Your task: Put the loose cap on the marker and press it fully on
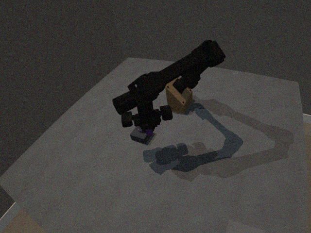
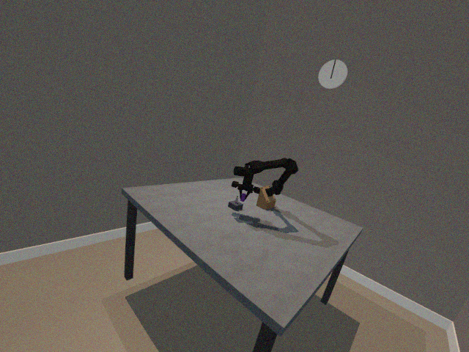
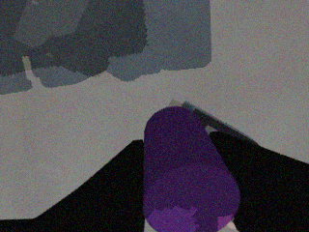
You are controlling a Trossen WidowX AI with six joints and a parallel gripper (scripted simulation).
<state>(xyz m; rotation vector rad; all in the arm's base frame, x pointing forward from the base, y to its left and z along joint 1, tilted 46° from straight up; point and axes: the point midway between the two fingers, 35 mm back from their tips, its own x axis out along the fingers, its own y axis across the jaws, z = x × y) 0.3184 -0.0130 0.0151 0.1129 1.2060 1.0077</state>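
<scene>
The marker lies 4 cm behind my gripper tip, 8 cm to the right of it and 2 cm below it. The rest, counted from my gripper tip: purple cap: 1 cm above.
</scene>
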